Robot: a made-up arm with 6 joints.
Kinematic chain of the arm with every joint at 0, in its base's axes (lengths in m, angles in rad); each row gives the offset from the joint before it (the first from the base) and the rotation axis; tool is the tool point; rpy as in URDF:
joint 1: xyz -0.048 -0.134 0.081 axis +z
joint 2: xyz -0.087 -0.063 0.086 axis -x
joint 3: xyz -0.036 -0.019 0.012 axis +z
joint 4: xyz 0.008 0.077 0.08 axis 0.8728 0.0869 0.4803
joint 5: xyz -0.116 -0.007 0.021 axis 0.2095 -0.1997 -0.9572
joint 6: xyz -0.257 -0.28 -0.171 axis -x
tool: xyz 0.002 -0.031 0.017 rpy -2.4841 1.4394 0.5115
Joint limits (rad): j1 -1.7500..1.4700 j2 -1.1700..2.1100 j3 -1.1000..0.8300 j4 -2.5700..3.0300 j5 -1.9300..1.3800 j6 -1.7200..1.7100
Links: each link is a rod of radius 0.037 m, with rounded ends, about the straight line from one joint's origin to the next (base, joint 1, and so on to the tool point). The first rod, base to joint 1, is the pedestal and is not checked.
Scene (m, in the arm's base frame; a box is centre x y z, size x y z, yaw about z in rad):
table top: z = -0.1
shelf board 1: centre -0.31 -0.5 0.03 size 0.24 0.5 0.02 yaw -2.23
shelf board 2: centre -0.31 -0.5 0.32 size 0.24 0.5 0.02 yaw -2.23
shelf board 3: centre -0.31 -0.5 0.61 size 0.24 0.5 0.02 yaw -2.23
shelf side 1: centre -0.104 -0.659 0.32 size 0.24 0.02 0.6 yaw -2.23
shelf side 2: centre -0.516 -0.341 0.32 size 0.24 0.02 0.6 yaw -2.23
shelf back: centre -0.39 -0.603 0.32 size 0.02 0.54 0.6 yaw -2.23
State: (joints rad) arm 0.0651 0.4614 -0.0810 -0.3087 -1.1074 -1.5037
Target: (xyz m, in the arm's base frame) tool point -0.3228 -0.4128 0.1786
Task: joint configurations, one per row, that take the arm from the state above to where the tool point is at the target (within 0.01 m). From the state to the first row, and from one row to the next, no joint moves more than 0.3 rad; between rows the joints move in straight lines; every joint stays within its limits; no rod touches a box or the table.
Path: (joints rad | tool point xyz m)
1: -0.1538 0.6155 -0.0426 -0.2466 -1.3188 -1.5319 | -0.1756 -0.3943 0.4608
2: -0.3727 0.7696 -0.0043 -0.1845 -1.5302 -1.5601 | -0.1163 -0.3382 0.4455
3: -0.6302 0.6839 0.0491 -0.1013 -1.5829 -1.5921 | -0.1423 -0.3556 0.3925
4: -0.8876 0.5982 0.1025 -0.0182 -1.6356 -1.6241 | -0.1744 -0.3565 0.3355
5: -1.1450 0.5124 0.1559 0.0650 -1.6883 -1.6560 | -0.2030 -0.3413 0.2784
6: -1.4025 0.4267 0.2093 0.1482 -1.7410 -1.6880 | -0.2207 -0.3148 0.2249
7: -1.6599 0.3409 0.2627 0.2313 -1.7937 -1.7200 | -0.2236 -0.2847 0.1786
8: -1.4105 0.3003 0.1658 0.2267 -1.6623 -1.6869 | -0.2574 -0.3052 0.1915
9: -1.1612 0.2596 0.0688 0.2221 -1.5310 -1.6537 | -0.2869 -0.3342 0.1955
10: -0.9119 0.2189 -0.0281 0.2175 -1.3997 -1.6206 | -0.3094 -0.3708 0.1908
11: -0.6625 0.1783 -0.1251 0.2128 -1.2684 -1.5874 | -0.3228 -0.4128 0.1786

